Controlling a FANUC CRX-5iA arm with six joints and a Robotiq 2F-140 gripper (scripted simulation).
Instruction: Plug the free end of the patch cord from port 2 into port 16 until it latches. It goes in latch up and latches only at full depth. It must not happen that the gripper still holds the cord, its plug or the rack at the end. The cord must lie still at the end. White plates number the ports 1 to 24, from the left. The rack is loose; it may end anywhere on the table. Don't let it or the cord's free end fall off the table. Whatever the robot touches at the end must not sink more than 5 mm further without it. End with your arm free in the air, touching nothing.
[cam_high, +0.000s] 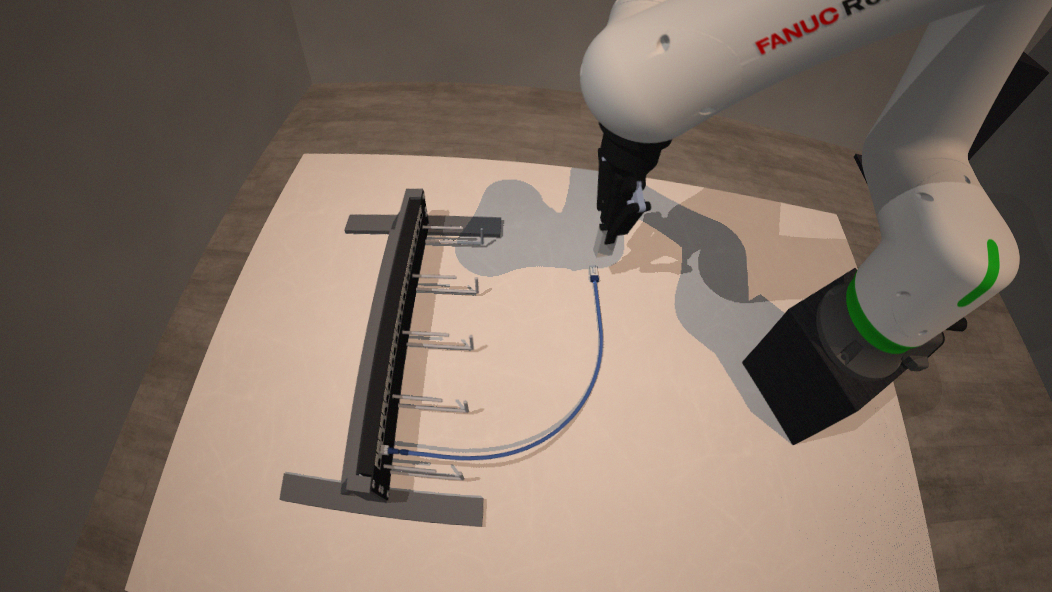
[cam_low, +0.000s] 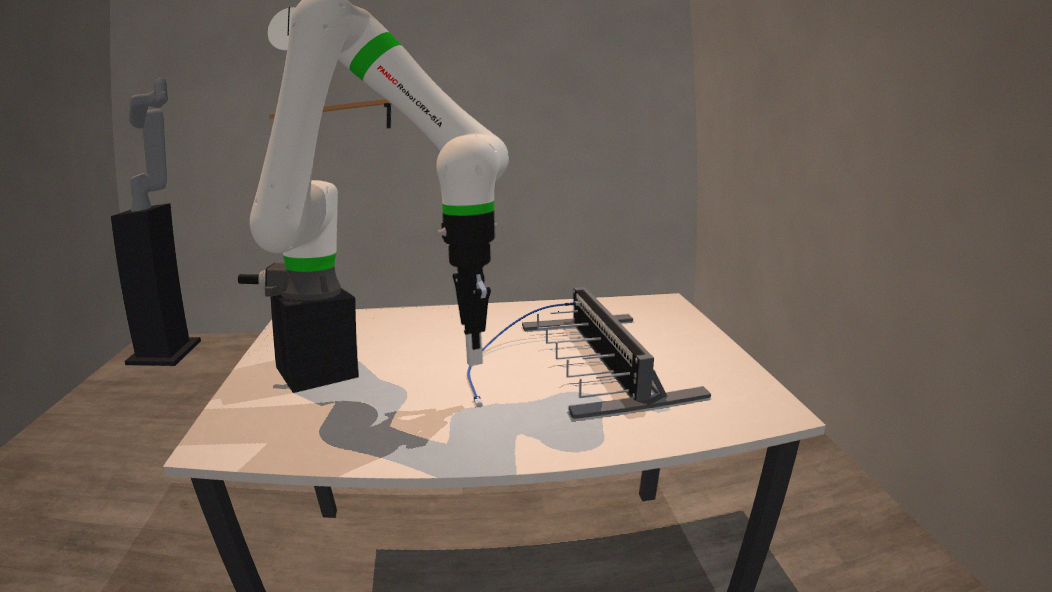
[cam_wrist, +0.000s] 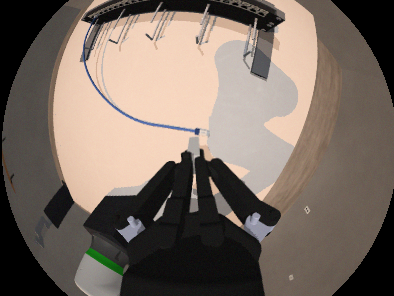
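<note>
Right now my hand is 20 mm to the left of the plug and 110 mm above it.
</note>
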